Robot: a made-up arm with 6 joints. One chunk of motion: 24 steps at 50 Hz.
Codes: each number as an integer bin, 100 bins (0 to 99) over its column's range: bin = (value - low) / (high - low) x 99, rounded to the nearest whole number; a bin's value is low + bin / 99 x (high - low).
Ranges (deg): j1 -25..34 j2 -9..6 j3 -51..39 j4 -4..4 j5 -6..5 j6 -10..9
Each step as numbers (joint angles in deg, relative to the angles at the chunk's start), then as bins.
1 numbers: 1.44 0.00 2.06 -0.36 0.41 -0.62
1 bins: 44 59 58 45 58 49
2 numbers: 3.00 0.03 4.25 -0.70 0.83 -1.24
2 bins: 47 60 61 41 61 46
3 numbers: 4.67 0.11 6.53 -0.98 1.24 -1.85
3 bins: 50 60 63 37 65 42
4 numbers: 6.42 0.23 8.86 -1.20 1.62 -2.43
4 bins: 53 61 66 35 69 39
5 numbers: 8.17 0.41 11.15 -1.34 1.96 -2.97
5 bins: 56 62 68 33 72 37
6 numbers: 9.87 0.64 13.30 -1.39 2.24 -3.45
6 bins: 59 64 71 32 74 34
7 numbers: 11.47 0.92 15.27 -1.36 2.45 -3.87
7 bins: 61 65 73 33 76 32
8 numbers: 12.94 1.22 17.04 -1.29 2.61 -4.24
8 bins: 64 67 75 34 77 30
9 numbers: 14.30 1.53 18.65 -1.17 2.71 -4.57
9 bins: 66 69 77 35 78 28
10 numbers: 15.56 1.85 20.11 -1.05 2.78 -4.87
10 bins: 68 72 78 37 79 27
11 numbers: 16.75 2.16 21.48 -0.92 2.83 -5.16
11 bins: 70 74 80 38 79 25
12 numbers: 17.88 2.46 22.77 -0.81 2.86 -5.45
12 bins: 72 76 81 39 80 24
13 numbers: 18.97 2.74 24.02 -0.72 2.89 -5.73
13 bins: 74 77 83 41 80 22
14 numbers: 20.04 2.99 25.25 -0.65 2.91 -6.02
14 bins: 76 79 84 41 80 21
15 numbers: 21.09 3.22 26.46 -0.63 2.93 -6.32
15 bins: 77 81 85 42 80 19
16 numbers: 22.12 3.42 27.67 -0.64 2.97 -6.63
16 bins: 79 82 87 42 81 18
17 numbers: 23.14 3.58 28.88 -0.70 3.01 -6.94
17 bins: 81 83 88 41 81 16
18 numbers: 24.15 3.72 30.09 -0.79 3.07 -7.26
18 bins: 82 84 89 40 82 14
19 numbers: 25.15 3.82 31.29 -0.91 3.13 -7.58
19 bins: 84 85 91 38 82 13
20 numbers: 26.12 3.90 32.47 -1.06 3.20 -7.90
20 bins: 86 85 92 36 83 11
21 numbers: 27.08 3.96 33.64 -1.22 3.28 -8.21
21 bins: 87 86 93 34 84 9
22 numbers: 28.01 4.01 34.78 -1.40 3.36 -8.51
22 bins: 89 86 94 32 84 8
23 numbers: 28.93 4.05 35.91 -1.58 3.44 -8.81
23 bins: 90 86 96 30 85 6
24 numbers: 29.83 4.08 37.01 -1.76 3.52 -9.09
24 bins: 92 86 97 28 86 5
